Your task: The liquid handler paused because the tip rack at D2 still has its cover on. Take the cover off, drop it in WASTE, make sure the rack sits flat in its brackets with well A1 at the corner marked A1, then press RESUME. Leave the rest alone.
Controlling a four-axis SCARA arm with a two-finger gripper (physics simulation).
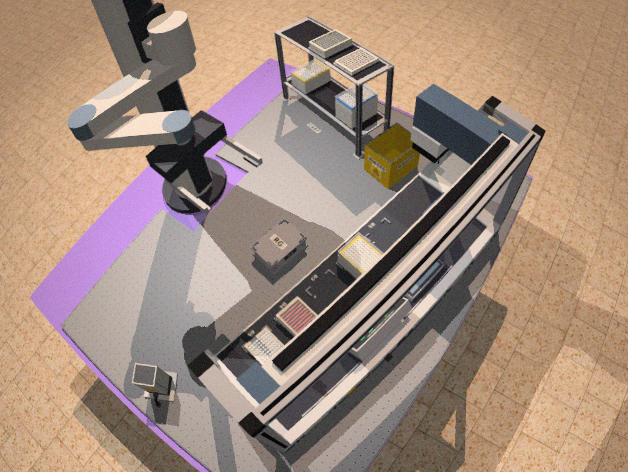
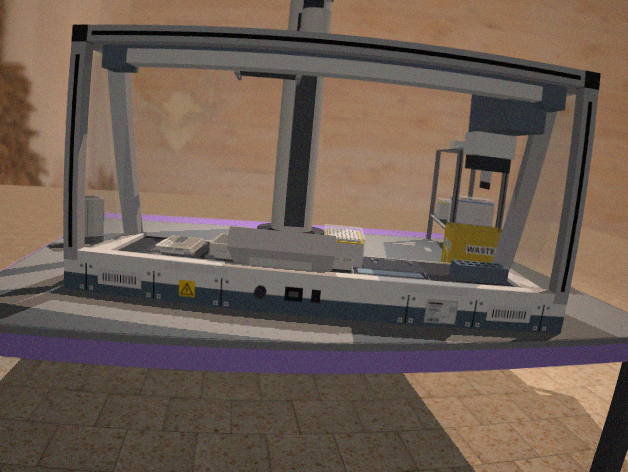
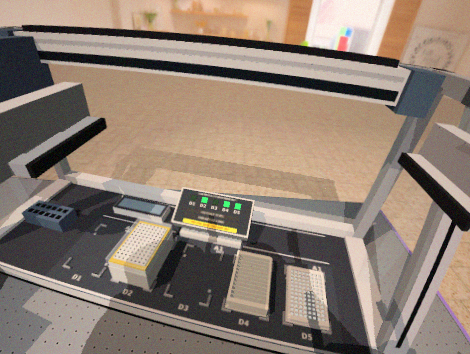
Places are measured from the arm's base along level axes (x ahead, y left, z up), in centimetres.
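Pixels of known places: gripper, between the fingertips: (image 1: 234, 185) (image 3: 253, 121); arm's base, origin of its link: (image 1: 194, 185).
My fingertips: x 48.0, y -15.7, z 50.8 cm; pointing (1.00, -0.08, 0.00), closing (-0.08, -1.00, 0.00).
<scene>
Ahead of a thing's pixels: the offset from my fingertips to its top centre. "*": to the spot under its first point.
The tip rack at D2 @(dz -36.7, dx +22.6, dy +18.6 cm) (image 1: 360, 253) (image 2: 345, 234) (image 3: 142, 245) is a pale box with a yellow rim and rows of white dots on top. It stands upright; a clear cover cannot be told from its top, and its well A1 and seating are too small to tell. The yellow WASTE bin @(dz -36.0, dx +8.5, dy +59.9 cm) (image 1: 388, 162) (image 2: 472, 243) stands beyond the deck's D1 end. The control panel @(* dz -37.8, dx +33.7, dy +4.1 cm) (image 3: 212, 212) shows green squares and a yellow bar; the word RESUME is not legible. My gripper (image 1: 229, 183) (image 3: 253, 121) is open and empty, high above the table and well back from the rack.
A frame with a crossbeam @(* dz +0.2, dx +36.6, dy +9.4 cm) (image 1: 406, 233) (image 2: 329, 65) (image 3: 215, 65) spans the deck. A pale plate @(dz -41.2, dx +18.2, dy -5.8 cm) (image 3: 250, 282) sits at D4 and another plate @(dz -42.9, dx +15.9, dy -18.0 cm) (image 3: 306, 297) at D5. A grey RG block @(dz -43.9, dx -3.9, dy +11.7 cm) (image 1: 279, 243) stands before the deck. A shelf rack @(* dz -29.9, dx -3.9, dy +57.3 cm) (image 1: 358, 119) stands near the bin.
</scene>
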